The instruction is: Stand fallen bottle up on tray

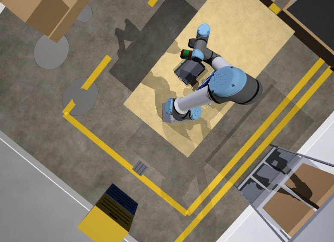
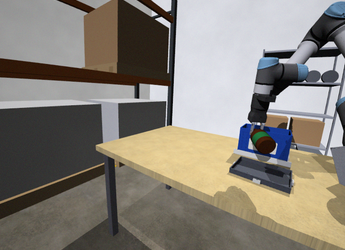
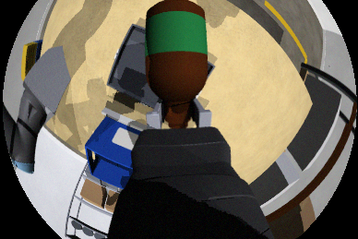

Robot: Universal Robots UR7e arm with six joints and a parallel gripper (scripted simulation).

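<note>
Now: hand 20 mm past the bottle, 40 mm to the right of it and 10 mm above it. The rest, counted from my hand: dark grey tray: 50 mm behind, 10 mm to the right, 190 mm below; blue crate: 40 mm behind, 300 mm to the right, 120 mm below.
</note>
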